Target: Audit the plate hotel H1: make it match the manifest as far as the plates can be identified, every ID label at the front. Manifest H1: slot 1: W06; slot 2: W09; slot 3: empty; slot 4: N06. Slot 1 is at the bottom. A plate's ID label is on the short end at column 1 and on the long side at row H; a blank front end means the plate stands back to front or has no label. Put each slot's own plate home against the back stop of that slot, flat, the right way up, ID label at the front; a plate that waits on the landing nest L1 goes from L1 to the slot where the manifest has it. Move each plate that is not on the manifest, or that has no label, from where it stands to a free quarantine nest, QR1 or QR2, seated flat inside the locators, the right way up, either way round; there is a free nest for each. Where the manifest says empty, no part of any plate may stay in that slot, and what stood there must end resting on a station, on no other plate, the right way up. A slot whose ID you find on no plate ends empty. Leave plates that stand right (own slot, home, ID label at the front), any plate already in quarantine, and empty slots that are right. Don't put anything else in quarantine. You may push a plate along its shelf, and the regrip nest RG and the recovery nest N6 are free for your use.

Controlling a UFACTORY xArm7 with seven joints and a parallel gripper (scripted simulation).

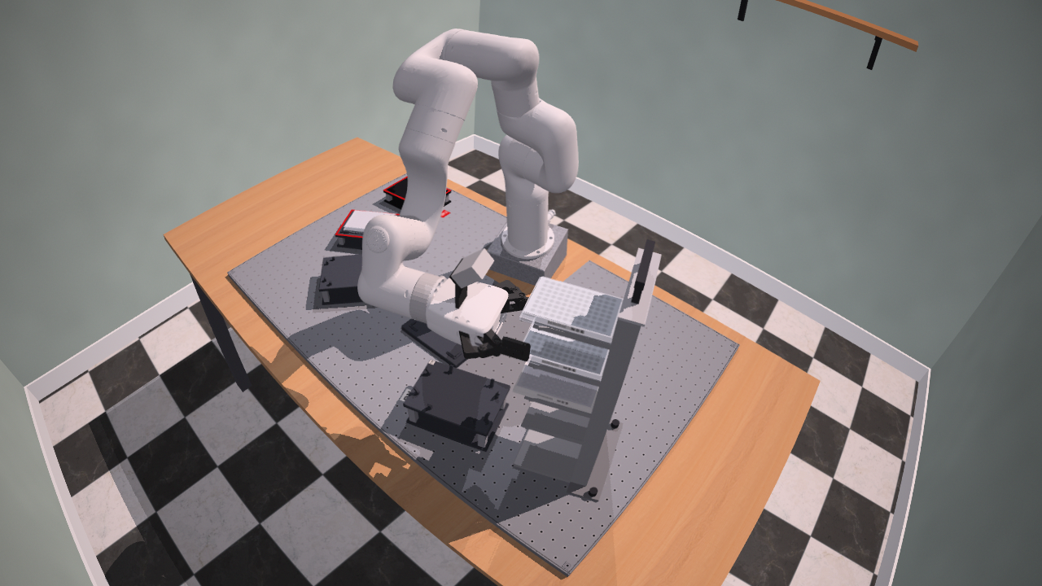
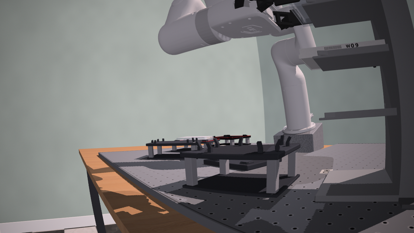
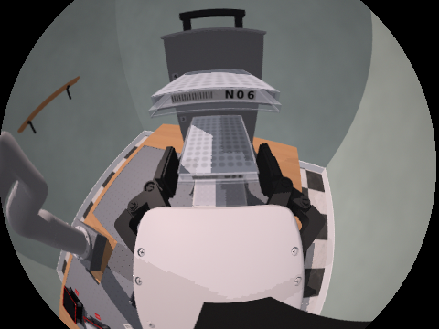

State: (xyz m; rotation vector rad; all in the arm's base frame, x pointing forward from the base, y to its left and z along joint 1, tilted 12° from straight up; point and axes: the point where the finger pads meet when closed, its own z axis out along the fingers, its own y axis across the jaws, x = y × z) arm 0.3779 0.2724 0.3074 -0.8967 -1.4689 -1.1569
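Now: the clear well plate W06 50 mm to the left of my hand, 20 mm below it and 10 mm behind it. From my hand the other things lie so: plate labelled W09: 90 mm below, 50 mm to the left, 10 mm behind; then clear plate labelled N06: 60 mm above, 50 mm to the left, 10 mm behind; then plate hotel: 130 mm to the left, 70 mm below, 40 mm behind.
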